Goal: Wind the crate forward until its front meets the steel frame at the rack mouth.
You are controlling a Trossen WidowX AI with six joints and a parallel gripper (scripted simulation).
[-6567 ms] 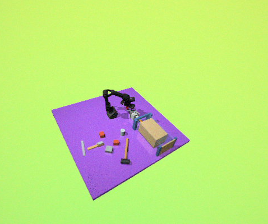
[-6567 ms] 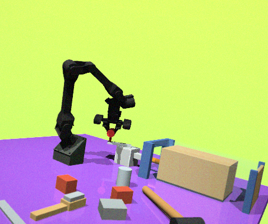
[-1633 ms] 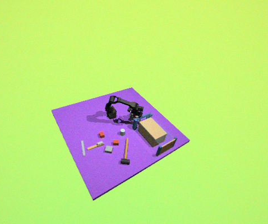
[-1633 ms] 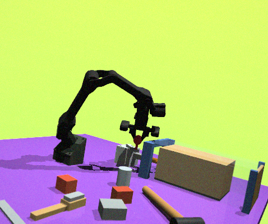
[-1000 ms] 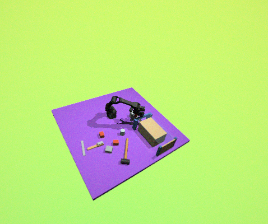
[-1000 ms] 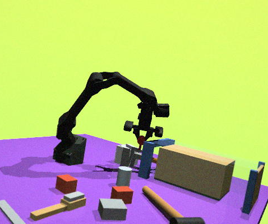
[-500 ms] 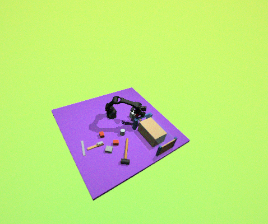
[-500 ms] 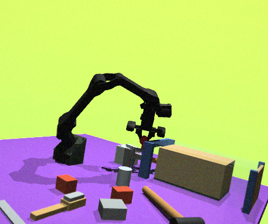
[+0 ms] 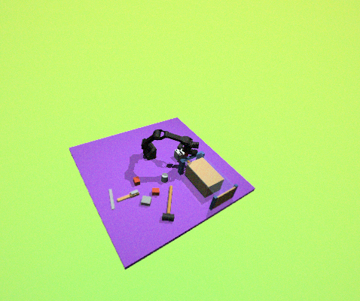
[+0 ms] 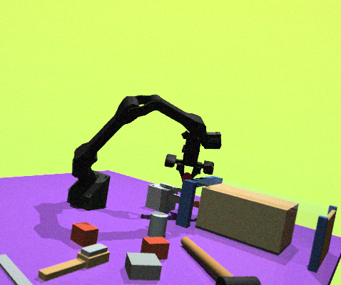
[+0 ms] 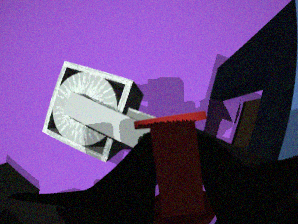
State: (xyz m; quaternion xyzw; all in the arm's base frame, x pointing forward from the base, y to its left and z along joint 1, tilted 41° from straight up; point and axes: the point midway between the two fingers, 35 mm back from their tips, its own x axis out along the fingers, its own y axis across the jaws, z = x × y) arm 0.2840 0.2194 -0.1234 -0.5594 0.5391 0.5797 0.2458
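My gripper tip is now 30 mm past the winch handle, 30 mm above it and 10 mm to the left of it. Round my gripper tip: red knob (10 mm to the right, 10 mm ahead); grey winch (110 mm behind, 100 mm below, 20 mm to the right); grey block (550 mm to the right, 210 mm ahead, 110 mm below).
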